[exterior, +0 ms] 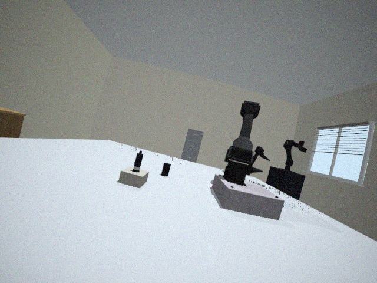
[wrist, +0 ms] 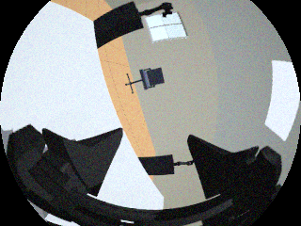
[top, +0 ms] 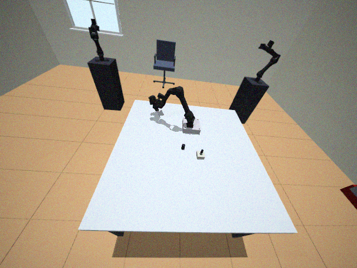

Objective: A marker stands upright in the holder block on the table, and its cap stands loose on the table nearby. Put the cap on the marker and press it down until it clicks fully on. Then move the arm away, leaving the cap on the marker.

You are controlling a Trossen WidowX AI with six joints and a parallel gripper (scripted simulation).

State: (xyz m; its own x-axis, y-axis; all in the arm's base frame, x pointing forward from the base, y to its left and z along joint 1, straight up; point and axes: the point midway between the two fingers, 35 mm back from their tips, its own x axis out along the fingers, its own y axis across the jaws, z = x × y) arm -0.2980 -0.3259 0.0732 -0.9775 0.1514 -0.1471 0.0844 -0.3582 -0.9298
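Now: gripper tip 58 cm short of the dark marker cap, 24 cm to the right of it and 11 cm above it. Round my gripper tip: cream holder block 65 cm ahead, 39 cm to the left, 11 cm below.
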